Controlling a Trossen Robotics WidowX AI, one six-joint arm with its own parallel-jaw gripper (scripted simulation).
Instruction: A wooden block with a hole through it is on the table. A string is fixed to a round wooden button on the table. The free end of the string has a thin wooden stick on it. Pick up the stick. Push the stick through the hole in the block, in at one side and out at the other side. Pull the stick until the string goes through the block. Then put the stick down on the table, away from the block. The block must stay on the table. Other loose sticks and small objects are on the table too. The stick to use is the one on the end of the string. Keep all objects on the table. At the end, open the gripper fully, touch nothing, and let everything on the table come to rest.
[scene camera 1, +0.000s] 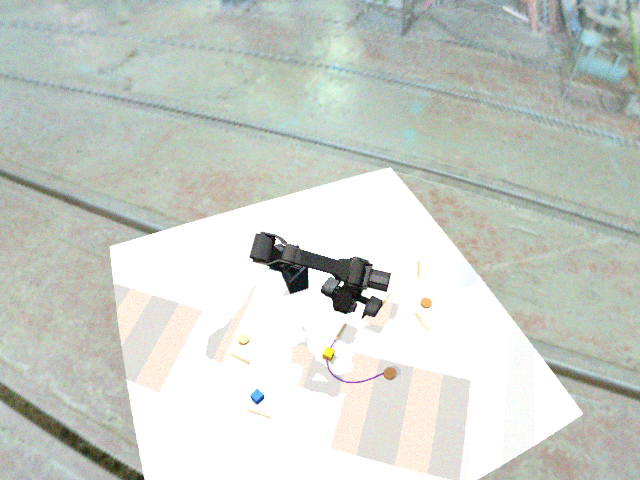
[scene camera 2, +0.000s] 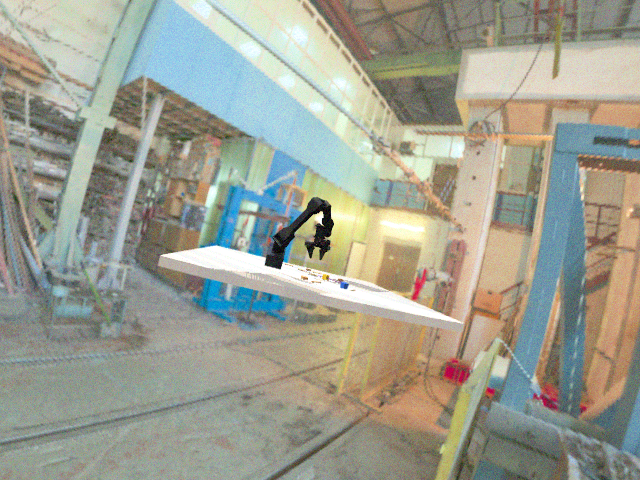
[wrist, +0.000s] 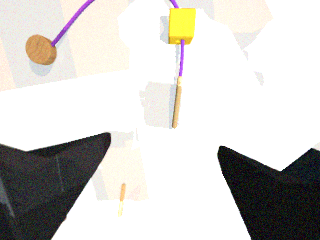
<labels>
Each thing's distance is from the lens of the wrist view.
my gripper (wrist: 164, 144): 0.11 m
yellow wooden block (wrist: 180, 26): 0.19 m
round button (wrist: 39, 50): 0.27 m
The marked spots on the round button and the yellow wooden block are 0.20 m apart.
</labels>
